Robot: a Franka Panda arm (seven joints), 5 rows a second.
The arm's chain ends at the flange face. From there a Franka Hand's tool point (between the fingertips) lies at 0.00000 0.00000 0.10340 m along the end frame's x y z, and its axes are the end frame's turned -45 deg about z.
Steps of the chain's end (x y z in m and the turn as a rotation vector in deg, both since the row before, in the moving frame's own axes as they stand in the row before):
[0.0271, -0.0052, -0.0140, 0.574, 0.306, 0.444]
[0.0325, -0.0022, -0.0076, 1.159, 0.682, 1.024]
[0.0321, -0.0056, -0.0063, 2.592, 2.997, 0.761]
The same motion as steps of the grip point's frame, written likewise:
[0.0240, 0.0151, -0.0140, 0.190, 0.622, 0.444]
[0.0269, 0.0208, -0.0076, 0.337, 1.302, 1.024]
[0.0338, 0.0193, -0.0065, -0.286, 3.952, 0.761]

